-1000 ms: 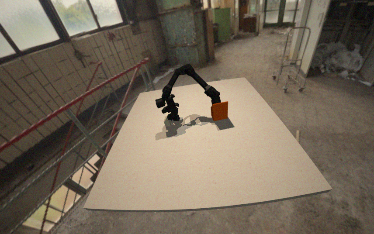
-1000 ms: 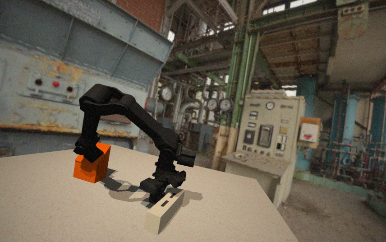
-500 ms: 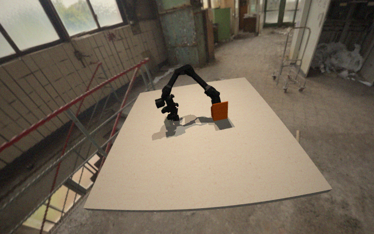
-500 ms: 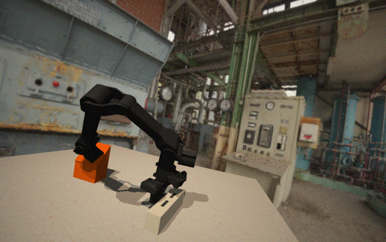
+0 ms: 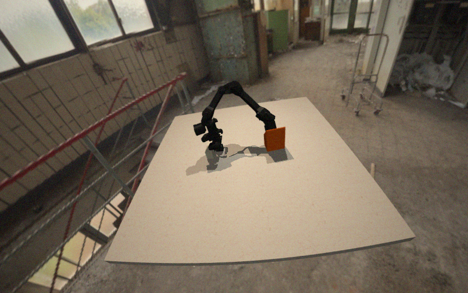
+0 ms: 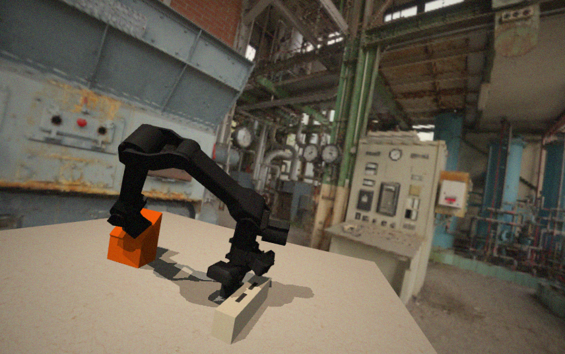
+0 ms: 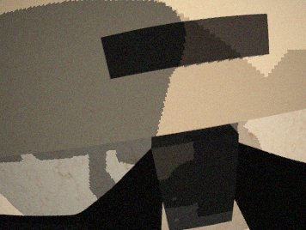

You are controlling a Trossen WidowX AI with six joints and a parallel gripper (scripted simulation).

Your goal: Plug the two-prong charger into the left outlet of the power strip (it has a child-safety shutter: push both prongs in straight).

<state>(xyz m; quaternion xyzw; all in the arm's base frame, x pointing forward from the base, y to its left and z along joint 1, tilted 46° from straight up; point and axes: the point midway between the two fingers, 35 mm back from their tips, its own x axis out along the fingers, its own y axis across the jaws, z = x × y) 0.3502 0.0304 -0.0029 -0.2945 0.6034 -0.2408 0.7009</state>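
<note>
The two-prong charger lies 2 cm ahead of my gripper tip and 1 cm above it.
</note>
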